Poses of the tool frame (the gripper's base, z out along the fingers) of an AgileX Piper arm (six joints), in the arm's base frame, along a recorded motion.
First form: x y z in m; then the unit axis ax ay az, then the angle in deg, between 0 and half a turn.
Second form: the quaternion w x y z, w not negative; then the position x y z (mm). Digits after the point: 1 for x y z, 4 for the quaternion.
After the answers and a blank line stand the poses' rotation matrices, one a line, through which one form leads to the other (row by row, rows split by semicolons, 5 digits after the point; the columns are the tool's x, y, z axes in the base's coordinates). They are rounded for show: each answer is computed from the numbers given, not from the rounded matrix.
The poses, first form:
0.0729, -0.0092, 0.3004, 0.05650, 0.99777, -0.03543, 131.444
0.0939, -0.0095, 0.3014, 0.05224, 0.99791, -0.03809, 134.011
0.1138, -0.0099, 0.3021, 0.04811, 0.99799, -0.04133, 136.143
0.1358, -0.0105, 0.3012, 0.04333, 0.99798, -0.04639, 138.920
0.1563, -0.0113, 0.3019, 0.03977, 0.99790, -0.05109, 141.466
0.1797, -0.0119, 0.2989, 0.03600, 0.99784, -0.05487, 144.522
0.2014, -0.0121, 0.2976, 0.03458, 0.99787, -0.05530, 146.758
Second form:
0.4112, 0.0515, 0.9095, -0.0323, 72.9, -9.2, 300.4
0.3906, 0.0481, 0.9186, -0.0351, 93.9, -9.5, 301.4
0.3734, 0.0446, 0.9258, -0.0383, 113.8, -9.9, 302.1
0.3509, 0.0406, 0.9345, -0.0434, 135.8, -10.5, 301.2
0.3300, 0.0375, 0.9420, -0.0482, 156.3, -11.3, 301.9
0.3047, 0.0343, 0.9504, -0.0523, 179.7, -11.9, 298.9
0.2860, 0.0331, 0.9562, -0.0530, 201.4, -12.1, 297.6

-0.65658 0.12025 0.74461; 0.06713 0.99261 -0.10110; -0.75126 -0.01640 -0.65980
-0.69017 0.11575 0.71433; 0.06096 0.99292 -0.10199; -0.72107 -0.02685 -0.69234
-0.71709 0.11127 0.68804; 0.05400 0.99308 -0.10432; -0.69489 -0.03765 -0.71813
-0.75050 0.10632 0.65226; 0.04536 0.99293 -0.10967; -0.65931 -0.05272 -0.75002
-0.77942 0.10256 0.61805; 0.03890 0.99253 -0.11564; -0.62529 -0.06609 -0.77759
-0.81199 0.09702 0.57556; 0.03333 0.99219 -0.12023; -0.58272 -0.07844 -0.80888
-0.83417 0.09368 0.54350; 0.03305 0.99219 -0.12029; -0.55052 -0.08238 -0.83075

